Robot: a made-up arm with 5 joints.
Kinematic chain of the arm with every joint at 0, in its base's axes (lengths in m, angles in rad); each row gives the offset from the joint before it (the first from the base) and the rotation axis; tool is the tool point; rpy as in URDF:
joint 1: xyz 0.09 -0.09 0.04 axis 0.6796 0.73 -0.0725
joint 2: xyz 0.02 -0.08 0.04 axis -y
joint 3: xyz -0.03 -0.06 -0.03 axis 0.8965 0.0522 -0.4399
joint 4: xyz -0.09 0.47 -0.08 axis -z
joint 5: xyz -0.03 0 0.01 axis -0.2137 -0.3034 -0.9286
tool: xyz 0.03 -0.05 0 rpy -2.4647 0.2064 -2.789
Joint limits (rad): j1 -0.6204..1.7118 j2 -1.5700..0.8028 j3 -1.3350..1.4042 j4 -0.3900..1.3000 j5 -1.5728..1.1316
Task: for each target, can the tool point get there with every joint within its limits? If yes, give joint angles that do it. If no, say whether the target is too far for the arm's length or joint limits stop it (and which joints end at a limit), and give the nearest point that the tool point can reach.
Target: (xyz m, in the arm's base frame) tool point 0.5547 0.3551 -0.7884
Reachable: no: too far | nearest point 0.3579 0.1295 -0.3115 | short by 0.563 m
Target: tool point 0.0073 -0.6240 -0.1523
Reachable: no: joint limits stop it (at a limit: joint 1, joint 3, joint 5) | nearest point 0.0139 -0.4077 -0.2964 | short by 0.260 m
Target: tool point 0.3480 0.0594 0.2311
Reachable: yes | joints 0.8024 -0.3447 0.7225 -0.0628 -0.7702
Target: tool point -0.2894 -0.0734 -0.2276
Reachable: yes | joints 0.2280 -0.2791 -1.1093 0.5726 -1.2015
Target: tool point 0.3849 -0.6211 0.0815
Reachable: no: joint limits stop it (at a limit: joint 1, joint 3, joint 4, joint 5) | nearest point 0.3901 -0.4831 0.1223 | short by 0.144 m
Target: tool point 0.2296 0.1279 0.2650
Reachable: yes | joints 0.1035 -0.4794 0.7986 0.3967 0.0969
